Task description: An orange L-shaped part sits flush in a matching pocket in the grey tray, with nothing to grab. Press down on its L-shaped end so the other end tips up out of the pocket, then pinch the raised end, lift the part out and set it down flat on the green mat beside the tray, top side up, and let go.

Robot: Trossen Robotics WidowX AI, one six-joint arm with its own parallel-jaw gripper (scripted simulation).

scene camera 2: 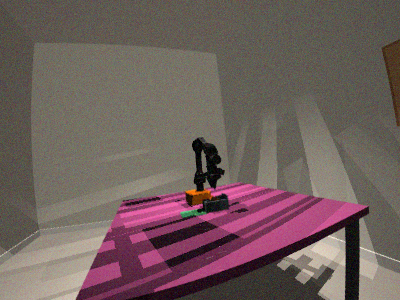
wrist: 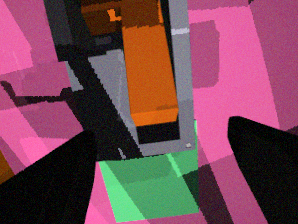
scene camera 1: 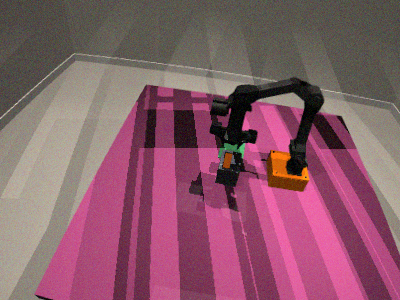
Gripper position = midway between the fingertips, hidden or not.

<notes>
My gripper (scene camera 1: pixel 230 147) is open, with nothing in its grasp. Further things: a green mat (wrist: pixel 170 181).
My gripper is seen too in the wrist view (wrist: pixel 161 133).
</notes>
